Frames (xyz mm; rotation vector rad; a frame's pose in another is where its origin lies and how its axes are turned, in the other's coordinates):
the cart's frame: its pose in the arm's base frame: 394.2 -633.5 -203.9 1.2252 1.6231 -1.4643
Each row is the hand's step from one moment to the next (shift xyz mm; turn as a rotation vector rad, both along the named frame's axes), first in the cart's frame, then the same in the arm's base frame.
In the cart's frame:
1: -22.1 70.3 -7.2 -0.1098 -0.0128 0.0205
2: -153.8 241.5 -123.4 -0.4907 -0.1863 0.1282
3: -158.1 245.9 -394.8 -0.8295 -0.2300 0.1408
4: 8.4 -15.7 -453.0 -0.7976 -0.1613 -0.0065
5: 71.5 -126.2 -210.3 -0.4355 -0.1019 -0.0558
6: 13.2 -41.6 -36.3 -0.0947 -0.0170 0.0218
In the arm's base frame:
1: 73.8 -1.3 -6.4 0.0265 -0.0440 0.1000
2: 295.4 74.1 66.8 -0.0047 -0.2261 0.4907
3: 336.6 337.0 120.1 0.0800 -0.3124 0.8104
4: 41.8 443.5 84.0 0.1504 -0.1651 0.7825
5: -115.0 226.7 24.8 0.0763 -0.0386 0.4425
6: -38.4 40.3 11.3 0.0169 -0.0417 0.0878

